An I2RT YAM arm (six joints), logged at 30 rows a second.
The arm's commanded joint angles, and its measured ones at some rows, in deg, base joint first. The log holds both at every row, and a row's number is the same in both.
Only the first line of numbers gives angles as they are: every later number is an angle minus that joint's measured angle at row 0.
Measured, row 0:
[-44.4, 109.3, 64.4, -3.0, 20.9, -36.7]
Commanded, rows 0 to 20:
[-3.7, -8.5, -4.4, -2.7, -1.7, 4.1]
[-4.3, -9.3, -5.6, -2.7, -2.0, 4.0]
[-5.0, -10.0, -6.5, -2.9, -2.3, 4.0]
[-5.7, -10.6, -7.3, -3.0, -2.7, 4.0]
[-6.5, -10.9, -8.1, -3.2, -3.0, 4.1]
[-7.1, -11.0, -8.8, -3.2, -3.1, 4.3]
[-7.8, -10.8, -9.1, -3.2, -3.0, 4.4]
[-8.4, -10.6, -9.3, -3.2, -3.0, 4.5]
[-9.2, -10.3, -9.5, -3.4, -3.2, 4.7]
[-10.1, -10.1, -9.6, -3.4, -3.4, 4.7]
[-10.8, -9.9, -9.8, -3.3, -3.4, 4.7]
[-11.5, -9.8, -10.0, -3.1, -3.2, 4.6]
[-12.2, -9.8, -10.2, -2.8, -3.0, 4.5]
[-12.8, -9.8, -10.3, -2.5, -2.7, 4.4]
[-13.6, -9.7, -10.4, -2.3, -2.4, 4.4]
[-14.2, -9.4, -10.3, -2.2, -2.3, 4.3]
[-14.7, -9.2, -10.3, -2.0, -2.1, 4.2]
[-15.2, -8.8, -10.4, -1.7, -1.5, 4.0]
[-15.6, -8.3, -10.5, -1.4, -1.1, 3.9]
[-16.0, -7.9, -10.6, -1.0, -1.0, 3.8]
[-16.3, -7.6, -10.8, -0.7, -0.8, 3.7]
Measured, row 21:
[-15.1, -9.1, -10.4, -2.9, -1.7, 3.7]
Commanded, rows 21 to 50:
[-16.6, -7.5, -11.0, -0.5, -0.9, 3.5]
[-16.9, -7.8, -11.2, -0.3, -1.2, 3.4]
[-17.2, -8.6, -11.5, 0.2, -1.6, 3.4]
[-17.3, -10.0, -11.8, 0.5, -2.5, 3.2]
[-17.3, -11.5, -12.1, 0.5, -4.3, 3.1]
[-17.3, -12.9, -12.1, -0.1, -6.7, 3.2]
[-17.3, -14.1, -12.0, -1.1, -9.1, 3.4]
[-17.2, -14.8, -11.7, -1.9, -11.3, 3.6]
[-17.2, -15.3, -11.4, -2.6, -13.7, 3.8]
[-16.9, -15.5, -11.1, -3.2, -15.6, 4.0]
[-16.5, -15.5, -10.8, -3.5, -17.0, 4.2]
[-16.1, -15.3, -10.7, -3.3, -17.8, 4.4]
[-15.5, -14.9, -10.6, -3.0, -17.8, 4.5]
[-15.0, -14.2, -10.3, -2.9, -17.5, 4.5]
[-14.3, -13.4, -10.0, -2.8, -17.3, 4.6]
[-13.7, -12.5, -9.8, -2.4, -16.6, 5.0]
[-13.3, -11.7, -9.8, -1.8, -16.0, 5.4]
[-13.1, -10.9, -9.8, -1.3, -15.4, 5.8]
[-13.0, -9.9, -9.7, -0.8, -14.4, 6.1]
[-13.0, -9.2, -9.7, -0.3, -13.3, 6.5]
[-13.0, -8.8, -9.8, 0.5, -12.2, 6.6]
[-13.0, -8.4, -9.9, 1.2, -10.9, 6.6]
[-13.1, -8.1, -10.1, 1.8, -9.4, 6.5]
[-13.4, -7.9, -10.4, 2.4, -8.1, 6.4]
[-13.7, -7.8, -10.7, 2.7, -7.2, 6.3]
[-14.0, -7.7, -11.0, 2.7, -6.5, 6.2]
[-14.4, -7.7, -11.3, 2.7, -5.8, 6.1]
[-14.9, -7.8, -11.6, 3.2, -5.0, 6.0]
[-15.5, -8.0, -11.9, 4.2, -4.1, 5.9]
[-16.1, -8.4, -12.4, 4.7, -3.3, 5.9]
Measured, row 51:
[-14.0, -7.7, -11.9, 0.2, -8.3, 5.3]
